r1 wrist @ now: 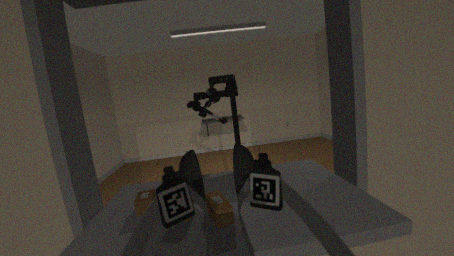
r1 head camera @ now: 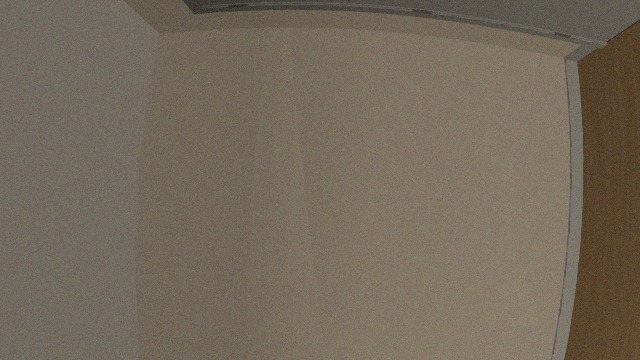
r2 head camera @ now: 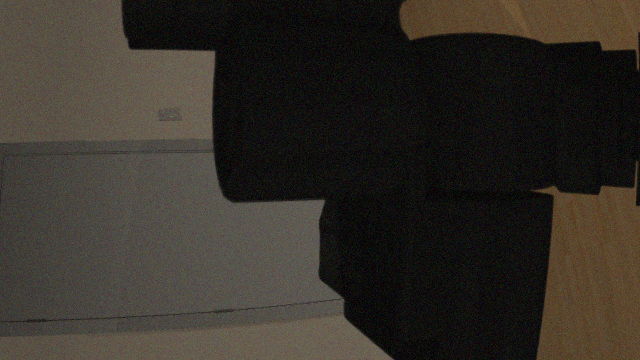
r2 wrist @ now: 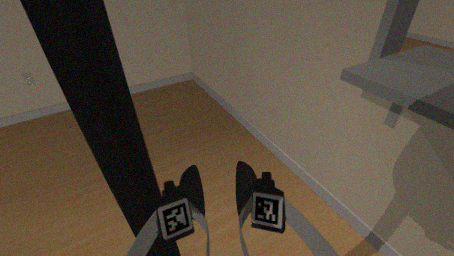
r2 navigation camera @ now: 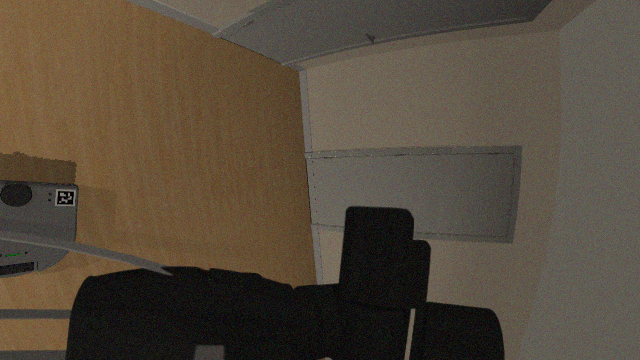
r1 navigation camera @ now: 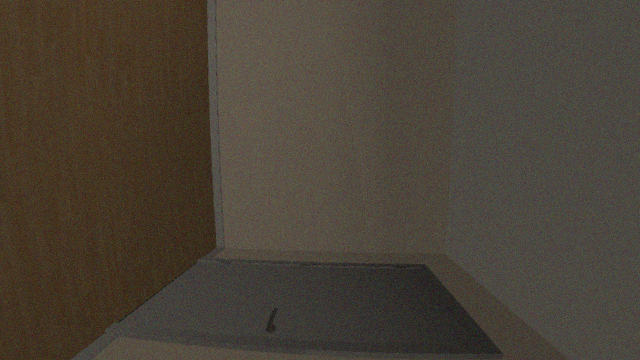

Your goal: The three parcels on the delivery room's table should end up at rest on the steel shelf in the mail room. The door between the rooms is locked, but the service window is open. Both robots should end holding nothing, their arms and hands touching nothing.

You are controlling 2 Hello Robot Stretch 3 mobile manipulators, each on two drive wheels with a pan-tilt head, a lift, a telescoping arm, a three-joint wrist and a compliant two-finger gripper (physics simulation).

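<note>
Two orange-brown parcels (r1 wrist: 145, 201) (r1 wrist: 221, 212) lie on the grey counter (r1 wrist: 385, 217) of the service window in the r1 wrist view; a third parcel does not show. r1's gripper (r1 wrist: 218, 172) is open at the window, with the second parcel showing below and between its fingers. The steel shelf (r1 wrist: 237, 120) stands far back through the window, partly behind r2. r2's gripper (r2 wrist: 220, 192) is open and empty over wooden floor, to the left of the counter (r2 wrist: 395, 75). The r2 head and navigation views do not show r2's fingertips.
r2's mast (r2 wrist: 95, 100) crosses its wrist view at left. The window's post (r2 wrist: 397, 25) rises from the counter. r2's dark arm (r2 head camera: 350, 120) (r2 navigation camera: 190, 315) blocks much of its two upper views. A grey door (r1 navigation camera: 320, 300) is beside r1. Grey panels (r2 head camera: 150, 225) (r2 navigation camera: 450, 190) are near r2.
</note>
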